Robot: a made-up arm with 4 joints.
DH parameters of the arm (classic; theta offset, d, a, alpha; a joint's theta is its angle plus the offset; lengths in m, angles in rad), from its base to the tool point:
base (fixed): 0 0.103 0 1.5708
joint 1: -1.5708 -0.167 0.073 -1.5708
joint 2: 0 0 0.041 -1.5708
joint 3: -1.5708 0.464 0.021 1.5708
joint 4: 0.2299 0 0.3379 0
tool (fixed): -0.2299 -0.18 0 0
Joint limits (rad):
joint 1: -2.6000..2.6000
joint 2: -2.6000..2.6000
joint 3: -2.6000..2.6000
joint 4: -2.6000..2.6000
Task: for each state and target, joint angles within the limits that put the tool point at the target. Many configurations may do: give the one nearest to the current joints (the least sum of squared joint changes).
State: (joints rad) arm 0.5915 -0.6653 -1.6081 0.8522
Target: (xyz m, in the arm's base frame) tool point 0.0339 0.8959 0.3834
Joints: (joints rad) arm 0.5813 0.2436 -1.5551 0.9547
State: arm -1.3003 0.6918 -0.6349 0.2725
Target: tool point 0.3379 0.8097 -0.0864
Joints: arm -1.1493 0.5353 -0.5330 0.5760
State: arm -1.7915 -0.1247 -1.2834 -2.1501
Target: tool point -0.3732 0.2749 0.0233
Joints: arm -1.6994 -0.2695 -1.2853 -2.3755
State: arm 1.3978 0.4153 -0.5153 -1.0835
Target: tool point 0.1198 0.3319 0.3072
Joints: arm 1.3406 0.4755 -0.7679 -1.4390
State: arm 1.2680 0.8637 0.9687 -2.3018
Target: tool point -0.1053 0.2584 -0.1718
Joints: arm 1.6423 1.0080 0.9662 -2.5471
